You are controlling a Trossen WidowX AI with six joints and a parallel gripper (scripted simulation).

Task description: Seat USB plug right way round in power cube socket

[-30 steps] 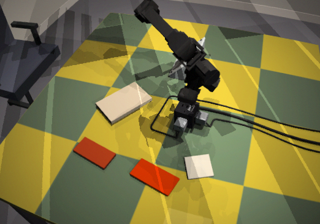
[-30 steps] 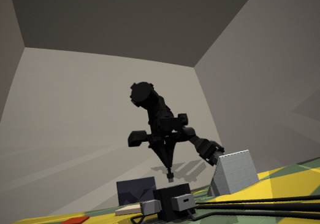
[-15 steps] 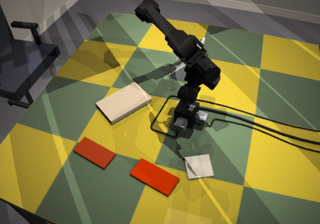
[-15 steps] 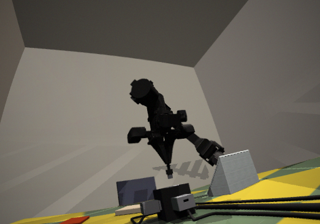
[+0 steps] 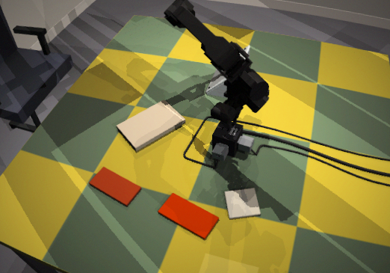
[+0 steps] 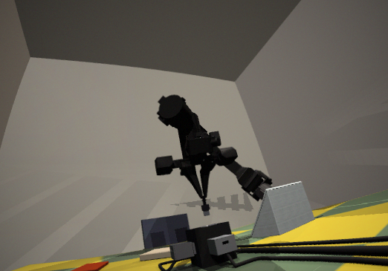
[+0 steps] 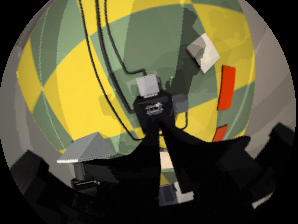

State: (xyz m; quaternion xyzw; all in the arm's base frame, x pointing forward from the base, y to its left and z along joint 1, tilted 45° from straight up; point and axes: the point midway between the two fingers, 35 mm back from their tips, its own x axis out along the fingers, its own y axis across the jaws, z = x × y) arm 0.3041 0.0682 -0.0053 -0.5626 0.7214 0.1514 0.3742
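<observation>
Now: gripper tip 2 cm above the dark USB plug. The rest, counted from my gripper tip: beige notebook 30 cm to the right, 13 cm below, 4 cm behind.
</observation>
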